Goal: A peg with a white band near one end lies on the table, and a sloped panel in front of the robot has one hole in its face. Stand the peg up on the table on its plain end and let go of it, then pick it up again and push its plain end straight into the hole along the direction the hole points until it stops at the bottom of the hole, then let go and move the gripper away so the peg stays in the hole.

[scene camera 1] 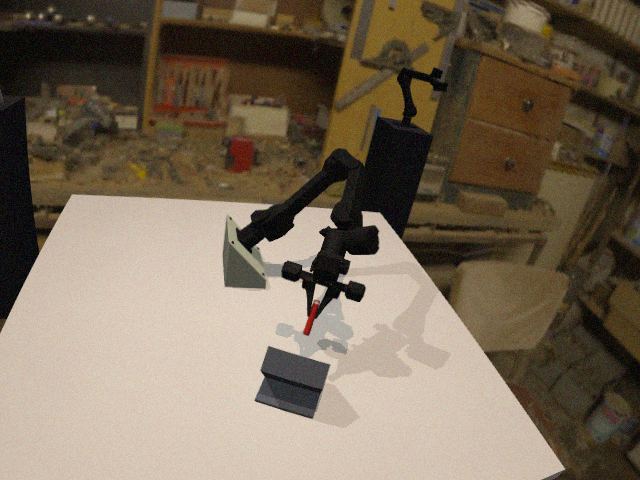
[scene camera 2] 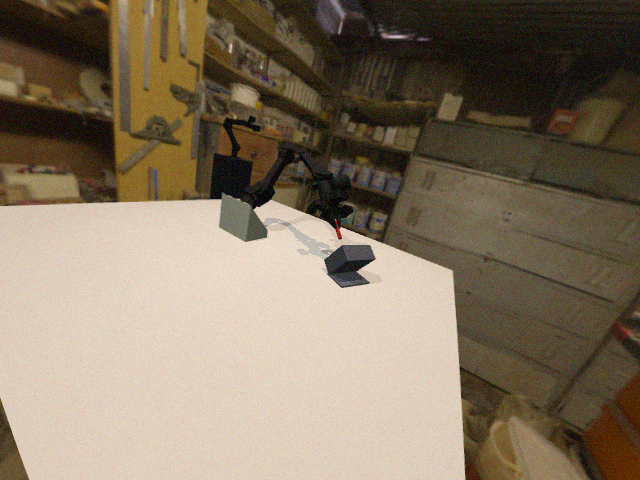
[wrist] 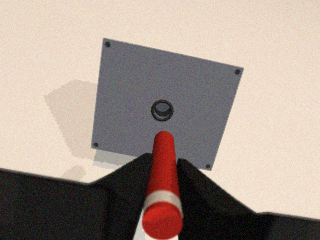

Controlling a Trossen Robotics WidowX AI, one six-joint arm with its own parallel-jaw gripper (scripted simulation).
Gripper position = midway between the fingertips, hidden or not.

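Observation:
My gripper (scene camera 1: 311,317) carries a red peg. I can see my gripper (scene camera 2: 337,228) from another view too, and the wrist view shows my gripper (wrist: 164,164) as well. There is also a sloped panel (scene camera 1: 293,369). Scene camera 2 gives me the same sloped panel (scene camera 2: 347,258), while the wrist view shows the sloped panel (wrist: 132,77).

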